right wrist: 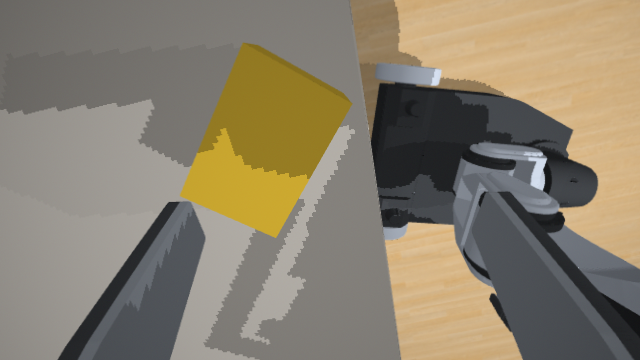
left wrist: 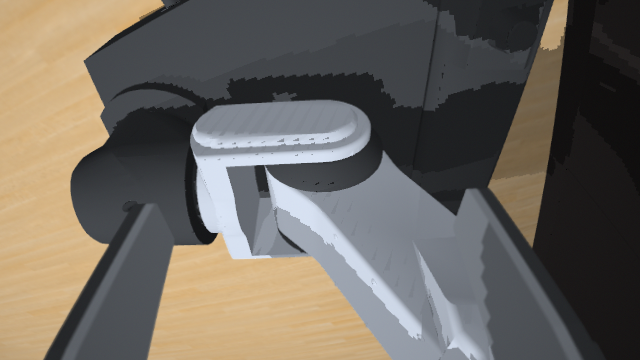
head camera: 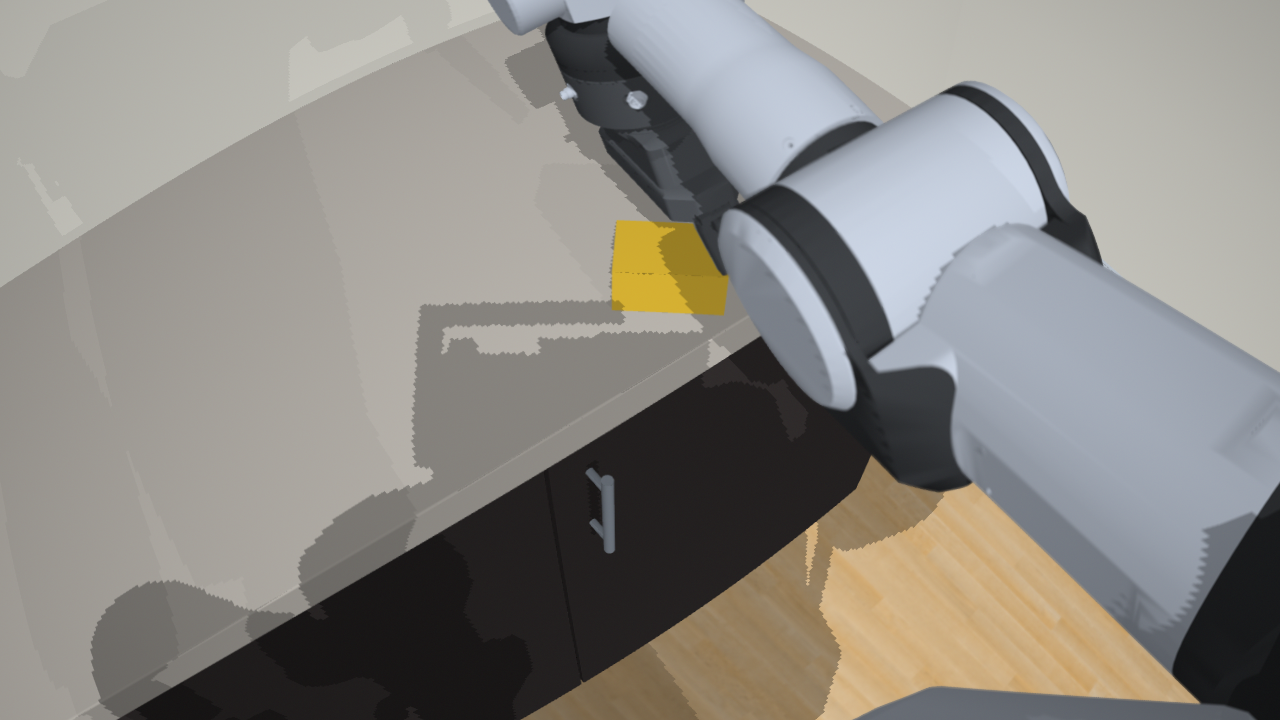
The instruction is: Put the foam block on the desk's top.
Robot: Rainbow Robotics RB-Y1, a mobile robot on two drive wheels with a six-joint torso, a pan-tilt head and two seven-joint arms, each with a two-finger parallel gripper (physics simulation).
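Places are measured from the robot's base along level axes (x ahead, y left, z up), in metres.
Pixels of known places: left gripper, fingertip midpoint: [left wrist: 312, 215]; right gripper, fingertip midpoint: [right wrist: 336, 215] [head camera: 691, 221].
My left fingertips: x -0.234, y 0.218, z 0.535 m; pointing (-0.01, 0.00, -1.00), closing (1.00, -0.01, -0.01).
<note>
Behind a point stands the place of what it marks.
The yellow foam block [head camera: 657, 270] @[y -0.226, x 0.310, z 0.955 m] [right wrist: 260, 145] @[y -0.250, x 0.330, z 0.955 m] lies on a light grey top [head camera: 241, 268] @[y 0.139, x 0.517, z 0.910 m] [right wrist: 65, 160] @[y -0.216, x 0.470, z 0.910 m] over dark cabinet fronts, near its edge. I cannot tell whether this is the desk. My right gripper [head camera: 699, 222] @[y -0.244, x 0.294, z 1.015 m] [right wrist: 336, 215] @[y -0.244, x 0.294, z 1.015 m] is open and empty. In the right wrist view the block lies ahead of the fingertips, mostly toward the left-hand finger; in the head view the gripper partly covers the block's right side. My left gripper [left wrist: 312, 215] @[y 0.219, x -0.234, z 0.535 m] is open and empty, away from the block, with my own base and arm parts behind its fingers.
A dark cabinet door with a metal handle [head camera: 608, 514] @[y -0.154, x 0.227, z 0.756 m] stands below the grey top. The top's edge [right wrist: 371, 150] @[y -0.239, x 0.262, z 0.910 m] runs beside the block, with wooden floor [head camera: 948, 591] @[y -0.837, x 0.170, z 0.000 m] [right wrist: 500, 40] @[y -0.396, x -0.328, z 0.000 m] beyond. My wheeled base [right wrist: 425, 135] @[y -0.093, x -0.065, z 0.187 m] stands close to that edge. A dark panel [left wrist: 595, 200] stands at the right in the left wrist view.
</note>
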